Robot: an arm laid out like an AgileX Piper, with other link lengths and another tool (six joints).
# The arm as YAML. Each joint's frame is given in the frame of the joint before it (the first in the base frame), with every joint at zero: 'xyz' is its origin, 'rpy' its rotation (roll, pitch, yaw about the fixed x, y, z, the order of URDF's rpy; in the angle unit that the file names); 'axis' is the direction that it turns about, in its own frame. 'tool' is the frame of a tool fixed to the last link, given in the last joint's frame.
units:
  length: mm
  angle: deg
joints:
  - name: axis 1
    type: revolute
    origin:
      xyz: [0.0, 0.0, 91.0]
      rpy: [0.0, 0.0, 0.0]
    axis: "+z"
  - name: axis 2
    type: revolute
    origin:
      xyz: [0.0, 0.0, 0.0]
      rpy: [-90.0, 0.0, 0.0]
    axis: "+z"
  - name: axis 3
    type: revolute
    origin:
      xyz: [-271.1, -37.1, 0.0]
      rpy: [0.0, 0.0, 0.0]
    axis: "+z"
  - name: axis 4
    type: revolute
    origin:
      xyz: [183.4, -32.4, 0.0]
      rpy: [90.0, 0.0, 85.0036]
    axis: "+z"
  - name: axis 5
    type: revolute
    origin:
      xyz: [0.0, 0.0, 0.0]
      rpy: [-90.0, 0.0, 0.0]
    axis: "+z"
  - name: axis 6
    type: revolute
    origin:
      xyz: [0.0, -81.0, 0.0]
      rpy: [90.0, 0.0, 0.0]
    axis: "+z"
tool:
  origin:
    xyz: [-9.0, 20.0, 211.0]
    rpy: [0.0, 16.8, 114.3]
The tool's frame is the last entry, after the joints.
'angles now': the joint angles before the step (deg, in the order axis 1, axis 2, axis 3, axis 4, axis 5, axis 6). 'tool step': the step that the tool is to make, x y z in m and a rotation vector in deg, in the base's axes. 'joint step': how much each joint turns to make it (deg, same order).
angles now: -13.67, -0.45, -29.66, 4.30, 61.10, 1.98
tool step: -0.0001, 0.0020, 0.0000, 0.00, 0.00, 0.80
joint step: 0.79, 0.00, 0.00, 0.01, 0.01, -0.01
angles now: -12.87, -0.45, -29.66, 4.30, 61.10, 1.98
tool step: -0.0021, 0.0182, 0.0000, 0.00, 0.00, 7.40
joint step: 7.39, 0.00, 0.00, 0.01, 0.01, -0.01
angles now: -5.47, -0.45, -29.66, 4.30, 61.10, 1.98
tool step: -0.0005, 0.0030, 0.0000, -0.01, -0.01, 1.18
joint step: 1.11, 0.00, 0.01, 0.07, -0.02, -0.07
